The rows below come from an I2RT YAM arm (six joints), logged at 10 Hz.
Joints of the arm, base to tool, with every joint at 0 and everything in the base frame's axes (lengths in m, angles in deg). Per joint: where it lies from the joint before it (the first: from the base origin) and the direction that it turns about. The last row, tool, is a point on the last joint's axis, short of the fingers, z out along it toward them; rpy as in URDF.
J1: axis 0 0 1 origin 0 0 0.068
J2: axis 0 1 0 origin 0.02 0.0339 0.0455
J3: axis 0 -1 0 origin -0.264 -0.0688 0
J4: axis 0 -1 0 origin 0.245 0.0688 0.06
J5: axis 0 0 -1 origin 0.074 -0.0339 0.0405
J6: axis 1 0 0 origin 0.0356 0 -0.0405
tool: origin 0 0 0 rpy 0 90 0
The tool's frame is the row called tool.
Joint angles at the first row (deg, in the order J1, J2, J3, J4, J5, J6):
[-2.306, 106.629, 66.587, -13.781, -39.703, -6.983]
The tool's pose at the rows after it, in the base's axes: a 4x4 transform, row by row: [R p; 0 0 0 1], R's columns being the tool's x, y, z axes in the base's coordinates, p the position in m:
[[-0.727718, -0.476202, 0.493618, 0.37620], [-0.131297, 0.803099, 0.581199, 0.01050], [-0.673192, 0.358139, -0.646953, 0.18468], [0, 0, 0, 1]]
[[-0.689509, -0.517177, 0.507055, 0.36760], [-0.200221, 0.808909, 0.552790, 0.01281], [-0.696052, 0.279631, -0.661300, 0.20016], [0, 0, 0, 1]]
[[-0.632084, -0.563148, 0.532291, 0.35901], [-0.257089, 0.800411, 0.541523, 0.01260], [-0.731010, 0.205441, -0.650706, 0.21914], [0, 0, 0, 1]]
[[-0.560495, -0.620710, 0.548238, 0.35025], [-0.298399, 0.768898, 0.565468, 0.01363], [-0.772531, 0.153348, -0.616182, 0.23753], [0, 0, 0, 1]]
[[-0.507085, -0.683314, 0.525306, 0.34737], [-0.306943, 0.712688, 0.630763, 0.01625], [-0.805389, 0.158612, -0.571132, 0.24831], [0, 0, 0, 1]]
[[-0.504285, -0.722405, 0.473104, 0.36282], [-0.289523, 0.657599, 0.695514, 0.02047], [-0.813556, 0.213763, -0.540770, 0.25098], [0, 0, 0, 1]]
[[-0.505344, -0.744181, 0.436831, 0.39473], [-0.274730, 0.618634, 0.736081, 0.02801], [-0.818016, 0.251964, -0.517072, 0.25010], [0, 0, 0, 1]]
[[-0.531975, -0.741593, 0.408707, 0.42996], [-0.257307, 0.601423, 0.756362, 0.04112], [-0.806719, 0.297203, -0.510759, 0.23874], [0, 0, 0, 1]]
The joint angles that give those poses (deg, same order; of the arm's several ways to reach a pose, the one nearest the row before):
[-1.628, 104.094, 66.413, -15.922, -36.512, -10.895]
[-1.126, 100.816, 66.172, -18.480, -34.239, -14.983]
[-1.125, 97.209, 66.063, -20.141, -33.495, -18.851]
[-1.126, 93.820, 65.910, -21.017, -35.179, -22.240]
[-1.082, 92.771, 66.762, -22.044, -39.834, -24.337]
[-0.710, 96.619, 71.570, -24.294, -44.534, -24.513]
[0.273, 103.810, 79.767, -25.540, -47.222, -23.639]
[1.957, 112.136, 88.158, -25.648, -47.899, -20.884]

